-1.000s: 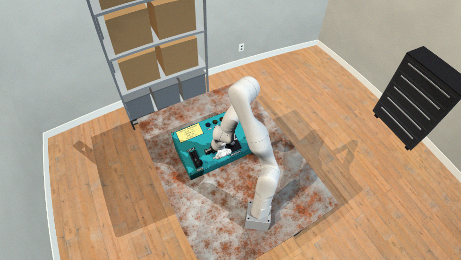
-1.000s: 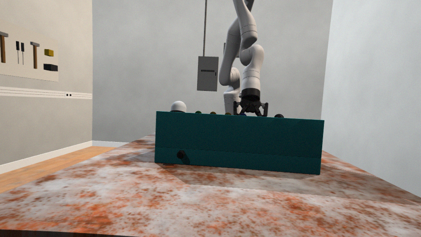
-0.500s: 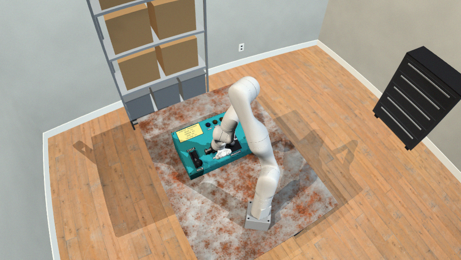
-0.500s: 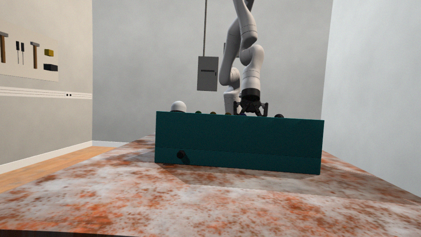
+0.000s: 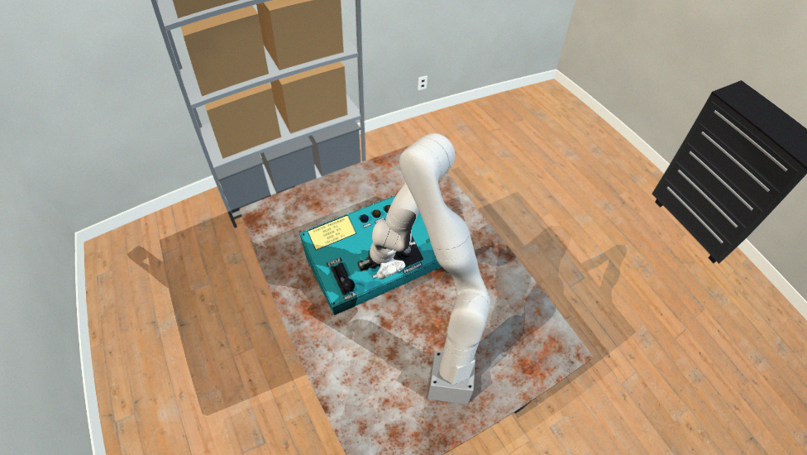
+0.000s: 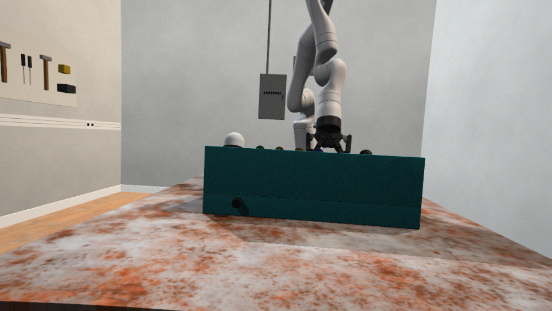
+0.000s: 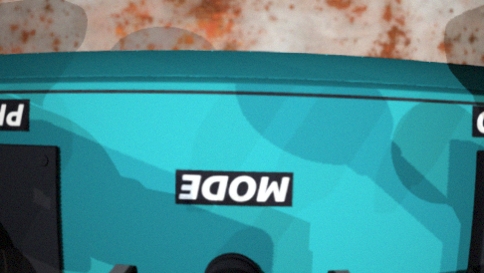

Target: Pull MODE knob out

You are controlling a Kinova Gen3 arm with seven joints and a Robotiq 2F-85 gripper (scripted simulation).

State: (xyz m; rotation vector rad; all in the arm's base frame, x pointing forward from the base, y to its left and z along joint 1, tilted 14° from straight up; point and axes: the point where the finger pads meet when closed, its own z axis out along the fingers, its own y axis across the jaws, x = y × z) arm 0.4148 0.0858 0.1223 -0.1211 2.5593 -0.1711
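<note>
My hand is 2 cm above the mode knob and 1 cm short of it. The rest, counted from my hand: program dial 11 cm to the right, 2 cm below, 2 cm ahead; hold lever 12 cm to the left, 2 cm behind; check switch 24 cm to the right, 1 cm below, 1 cm ahead.
</note>
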